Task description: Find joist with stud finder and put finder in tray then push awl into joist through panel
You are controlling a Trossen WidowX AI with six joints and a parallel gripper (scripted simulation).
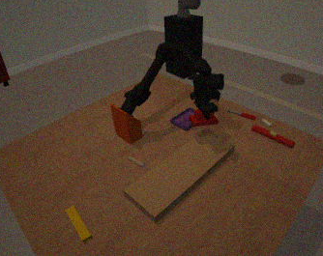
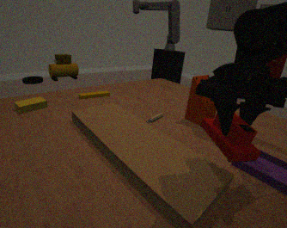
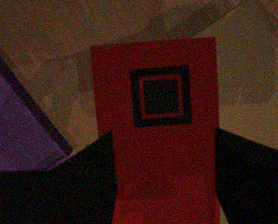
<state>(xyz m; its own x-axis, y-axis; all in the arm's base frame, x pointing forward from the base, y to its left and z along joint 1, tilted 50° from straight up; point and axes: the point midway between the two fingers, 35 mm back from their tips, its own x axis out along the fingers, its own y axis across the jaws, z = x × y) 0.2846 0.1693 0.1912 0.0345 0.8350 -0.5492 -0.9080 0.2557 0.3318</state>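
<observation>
My gripper tip is 18 cm past the purple tray, 13 cm above it and 6 cm to the right of it. The rest, counted from my gripper tip: red-handled pointed tool 33 cm to the left, 14 cm below, 1 cm behind; then stud finder 2 cm above, 1 cm to the left; then awl 34 cm to the right, 13 cm below, 7 cm behind.
</observation>
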